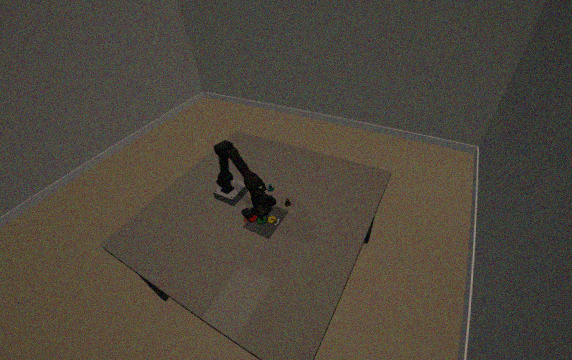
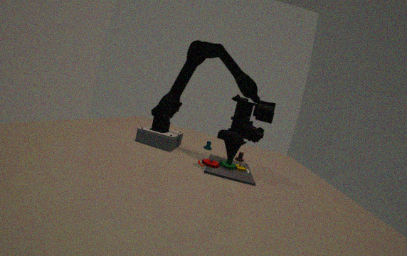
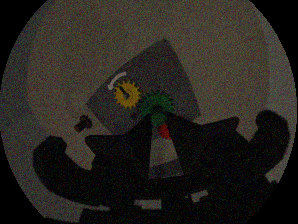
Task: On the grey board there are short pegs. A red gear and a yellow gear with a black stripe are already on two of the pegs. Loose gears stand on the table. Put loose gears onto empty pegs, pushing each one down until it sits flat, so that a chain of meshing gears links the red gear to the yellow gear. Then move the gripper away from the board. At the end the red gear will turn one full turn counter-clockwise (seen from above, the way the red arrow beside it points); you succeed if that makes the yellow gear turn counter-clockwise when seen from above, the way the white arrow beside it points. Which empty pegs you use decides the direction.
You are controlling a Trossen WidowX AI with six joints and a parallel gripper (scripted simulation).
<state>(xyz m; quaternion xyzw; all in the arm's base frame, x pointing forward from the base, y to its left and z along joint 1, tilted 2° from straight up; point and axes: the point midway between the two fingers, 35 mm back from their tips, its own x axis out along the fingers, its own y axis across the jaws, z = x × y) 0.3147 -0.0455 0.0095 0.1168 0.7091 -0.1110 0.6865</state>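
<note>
My gripper tip is 40 mm short of the yellow gear, 30 mm to the right of it and 30 mm above it. Round my gripper tip: brown gear (190 mm to the left, 40 mm ahead, 30 mm below); then green gear (10 mm below); then red gear (60 mm behind, 30 mm below, 10 mm to the right).
</note>
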